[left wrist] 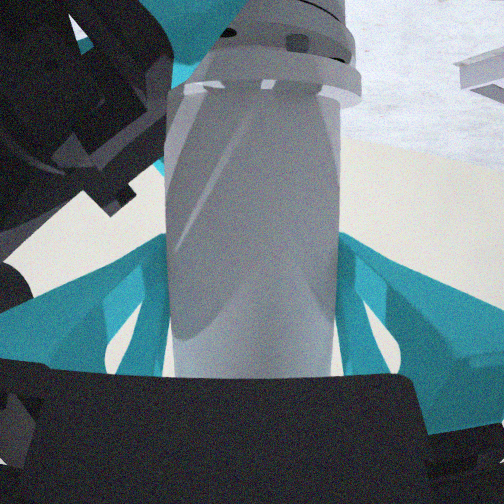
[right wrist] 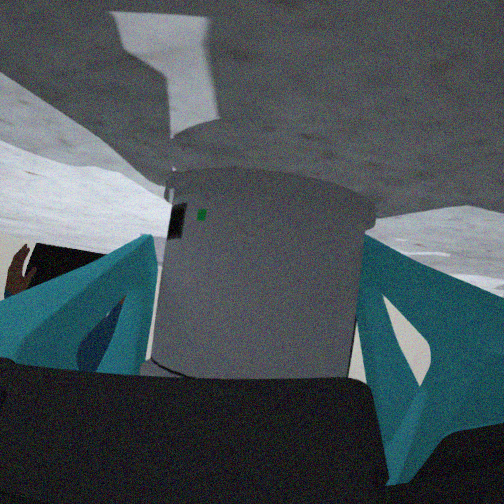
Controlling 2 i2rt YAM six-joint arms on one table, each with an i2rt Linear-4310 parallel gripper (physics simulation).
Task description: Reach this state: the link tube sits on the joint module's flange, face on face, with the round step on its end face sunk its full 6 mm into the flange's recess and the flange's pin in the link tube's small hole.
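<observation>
In the left wrist view my left gripper is shut on the grey link tube, with one teal finger on each side. The tube's far end widens into a collar that lies against the grey joint module. Thin dark slits show along that joint; the step, recess and pin are hidden. In the right wrist view my right gripper is shut on the joint module's body, which has a small green mark and a rim at its far end. What lies beyond the rim is dark and unclear.
My right arm's dark wrist and teal finger crowd the upper left of the left wrist view, close beside the joint. A grey bracket shows at the right edge. A dark box stands far left in the right wrist view.
</observation>
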